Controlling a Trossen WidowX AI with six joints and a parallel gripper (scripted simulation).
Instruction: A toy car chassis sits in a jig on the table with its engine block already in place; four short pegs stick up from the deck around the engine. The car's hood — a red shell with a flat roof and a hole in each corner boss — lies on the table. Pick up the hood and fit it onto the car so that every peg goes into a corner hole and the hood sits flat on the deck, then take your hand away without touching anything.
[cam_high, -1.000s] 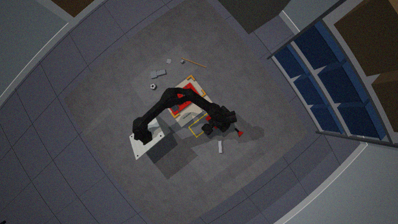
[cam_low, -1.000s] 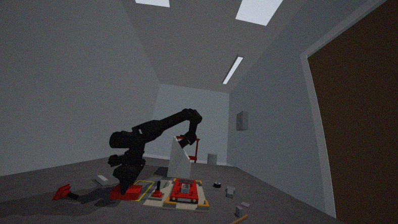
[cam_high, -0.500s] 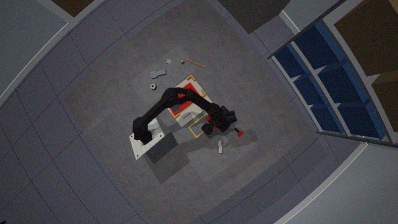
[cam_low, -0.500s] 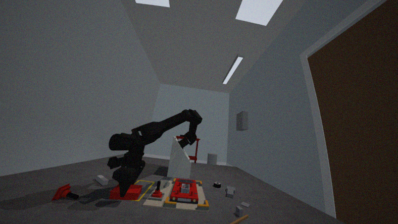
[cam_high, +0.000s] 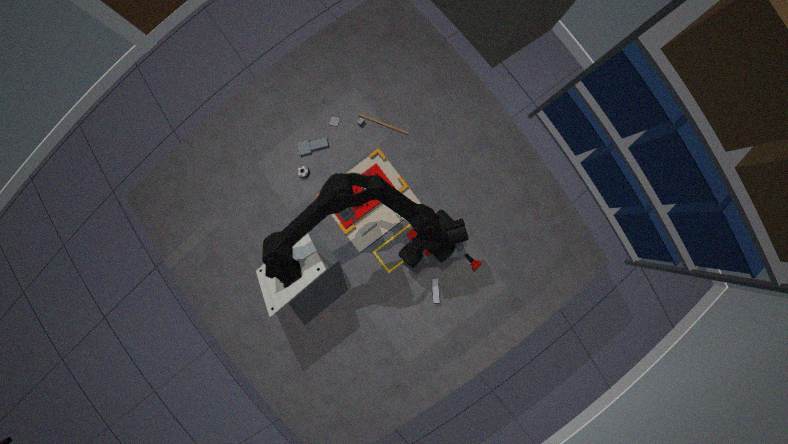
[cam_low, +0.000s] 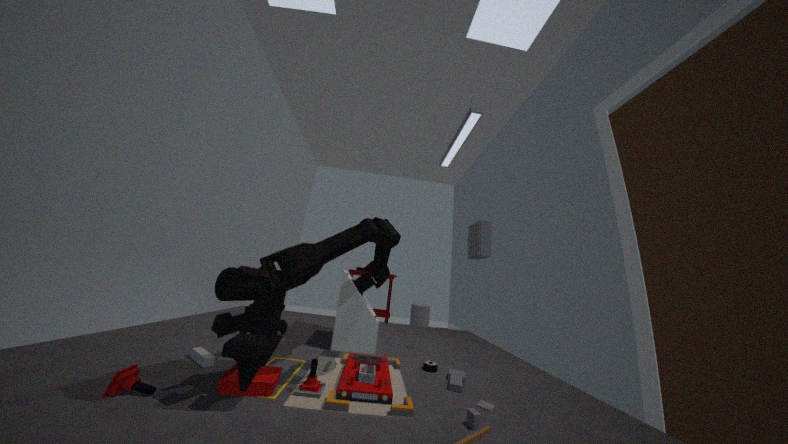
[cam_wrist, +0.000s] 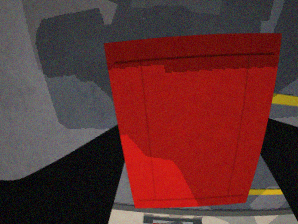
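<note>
Now: gripper tip 50 mm past the engine block, 230 mm to the right of it and 10 mm below it. The rest, counted from my gripper tip: wooden stick (90 mm ahead, 380 mm to the left, 10 mm below); red hood (10 mm above).
</note>
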